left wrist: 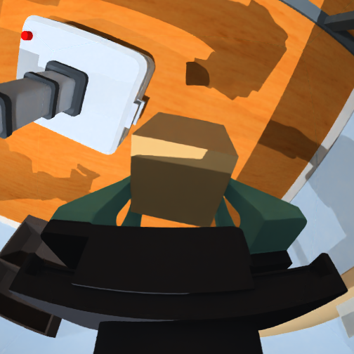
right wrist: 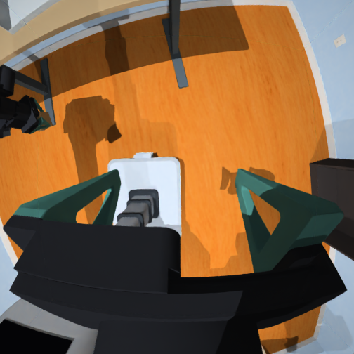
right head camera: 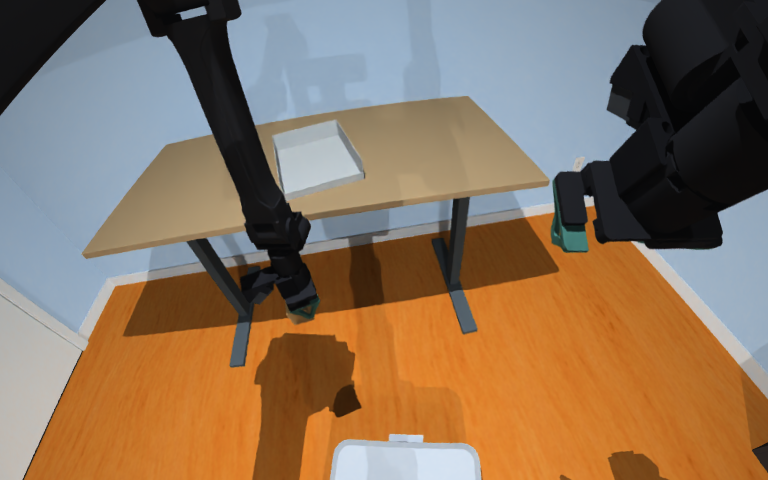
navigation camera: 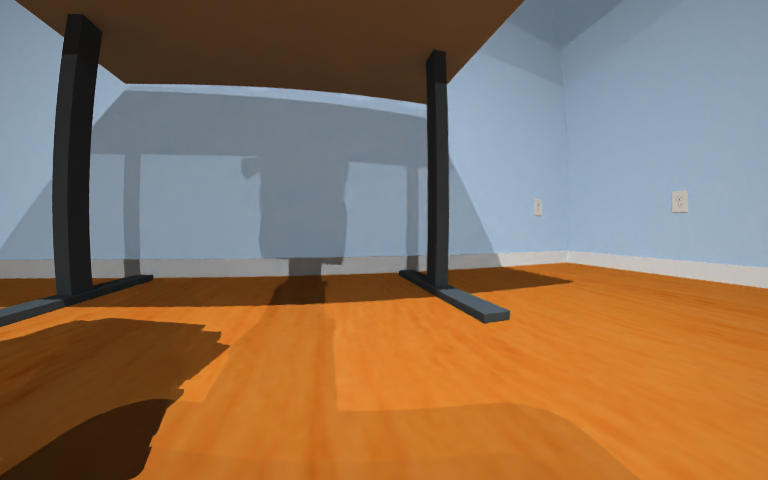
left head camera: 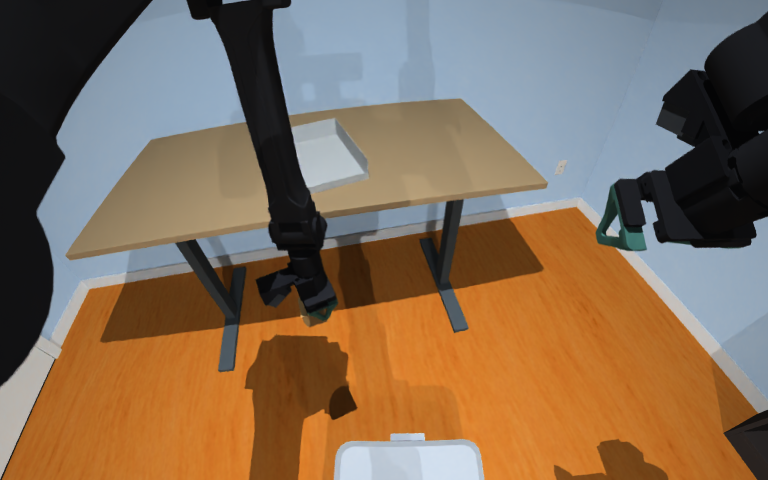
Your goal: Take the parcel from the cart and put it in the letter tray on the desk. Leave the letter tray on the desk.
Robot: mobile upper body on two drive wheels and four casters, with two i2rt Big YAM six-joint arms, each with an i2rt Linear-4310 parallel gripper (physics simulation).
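Frame: origin at the left arm's base, x left, y back, z up, level; metres.
Seen in the pictures: left gripper, fingertip midpoint: [right head camera: 308, 308] [left head camera: 321, 310]; right gripper, fingertip midpoint: [right head camera: 595, 237] [left head camera: 633, 237].
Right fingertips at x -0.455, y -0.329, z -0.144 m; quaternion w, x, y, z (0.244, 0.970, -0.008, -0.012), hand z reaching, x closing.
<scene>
Offsets run from my right fingertips to a thing's top centre. "pt": to the spot under its first point. Level surfaces: height alone.
My left gripper [left head camera: 318, 312] [right head camera: 304, 311] [left wrist: 177, 175] is shut on the tan, box-shaped parcel {dy -0.152, dx +0.465, dz -0.340 m} [left head camera: 307, 318] [right head camera: 294, 318] [left wrist: 180, 180]. It holds the parcel in the air in front of the desk {dz -0.316 m} [left head camera: 430, 152] [right head camera: 430, 152], lower in the picture than the desk's front edge. The white, shallow letter tray {dy -0.707, dx +0.539, dz -0.246 m} [left head camera: 339, 183] [right head camera: 325, 187] sits on the desk top, partly hidden behind my left arm in the left head camera. My right gripper [right wrist: 177, 175] is open and empty, off to the right of the desk. The cart does not show in these views.
Dark desk legs {pt dy -0.880, dx -0.025, dz -0.903 m} [left head camera: 451, 243] [right head camera: 459, 243] [navigation camera: 437, 169] stand on long feet. My white base [left head camera: 407, 461] [right head camera: 404, 461] [left wrist: 100, 75] [right wrist: 170, 180] is below. Dark brown furniture [left wrist: 35, 242] [right wrist: 335, 200] stands at the side. Blue walls [navigation camera: 651, 113] close off the room behind and at the right.
</scene>
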